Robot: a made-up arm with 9 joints.
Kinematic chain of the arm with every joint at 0, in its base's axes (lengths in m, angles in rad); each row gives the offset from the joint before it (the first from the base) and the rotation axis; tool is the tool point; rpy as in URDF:
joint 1: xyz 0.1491 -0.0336 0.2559 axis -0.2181 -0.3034 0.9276
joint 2: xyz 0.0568 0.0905 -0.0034 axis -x
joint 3: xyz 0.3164 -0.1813 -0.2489 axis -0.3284 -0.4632 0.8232
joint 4: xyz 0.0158 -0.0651 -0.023 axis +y
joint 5: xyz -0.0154 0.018 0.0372 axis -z
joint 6: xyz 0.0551 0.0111 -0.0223 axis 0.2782 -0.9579 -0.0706
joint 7: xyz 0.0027 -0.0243 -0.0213 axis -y
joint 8: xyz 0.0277 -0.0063 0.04 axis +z
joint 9: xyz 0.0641 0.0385 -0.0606 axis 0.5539 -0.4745 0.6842
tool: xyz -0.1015 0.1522 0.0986 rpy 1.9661 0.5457 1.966
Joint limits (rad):
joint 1: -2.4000..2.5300
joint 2: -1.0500..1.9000
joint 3: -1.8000..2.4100
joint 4: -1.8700..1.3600
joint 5: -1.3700..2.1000
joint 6: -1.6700..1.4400
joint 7: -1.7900..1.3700
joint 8: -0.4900..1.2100
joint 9: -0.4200..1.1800
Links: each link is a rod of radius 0.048 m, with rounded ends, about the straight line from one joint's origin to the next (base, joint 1, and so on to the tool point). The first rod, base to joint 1, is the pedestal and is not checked.
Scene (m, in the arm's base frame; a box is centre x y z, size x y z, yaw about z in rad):
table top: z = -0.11
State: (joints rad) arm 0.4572 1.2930 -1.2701 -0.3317 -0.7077 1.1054 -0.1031 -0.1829 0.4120
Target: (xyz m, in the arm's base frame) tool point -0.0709 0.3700 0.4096
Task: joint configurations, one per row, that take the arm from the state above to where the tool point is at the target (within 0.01 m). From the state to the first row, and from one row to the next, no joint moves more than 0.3 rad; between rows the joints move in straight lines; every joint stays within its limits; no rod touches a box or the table.
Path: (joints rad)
1: 0.7258 1.4101 -1.2870 -0.2962 -0.7174 1.1243 -0.1092 -0.2443 0.3331
2: 0.9944 1.5273 -1.3039 -0.2608 -0.7271 1.1432 -0.1153 -0.3057 0.2543
3: 1.2631 1.6444 -1.3208 -0.2253 -0.7367 1.1621 -0.1214 -0.3672 0.1754
4: 1.5317 1.7616 -1.3376 -0.1899 -0.7464 1.1810 -0.1275 -0.4286 0.0966
5: 1.8003 1.8787 -1.3545 -0.1544 -0.7561 1.1999 -0.1336 -0.4900 0.0177

